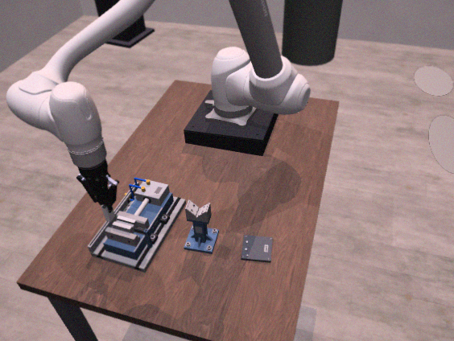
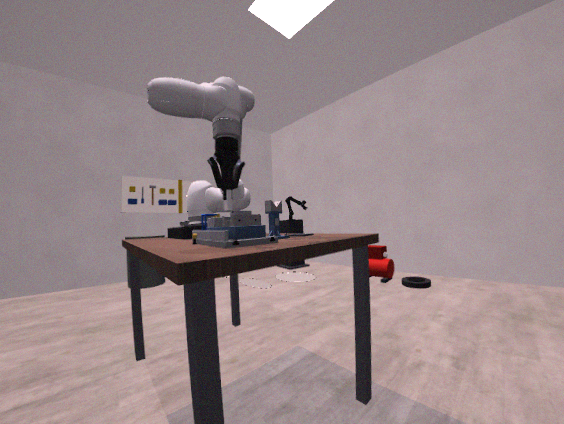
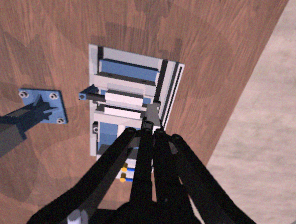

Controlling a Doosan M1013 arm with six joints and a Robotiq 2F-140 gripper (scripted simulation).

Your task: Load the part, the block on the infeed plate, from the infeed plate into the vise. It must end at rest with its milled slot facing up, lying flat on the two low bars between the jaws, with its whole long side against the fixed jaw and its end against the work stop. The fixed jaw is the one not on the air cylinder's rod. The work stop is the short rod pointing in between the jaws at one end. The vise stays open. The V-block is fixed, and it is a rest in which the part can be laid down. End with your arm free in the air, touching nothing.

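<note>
Right now my hand is 50 mm to the right of the part, 40 mm above it and 10 mm past it. Round my hand: fixed jaw 70 mm below, 50 mm to the left, 20 mm ahead; then work stop 90 mm to the left, 50 mm below, 10 mm behind; then moving jaw 70 mm below, 40 mm to the left, 40 mm behind.
</note>
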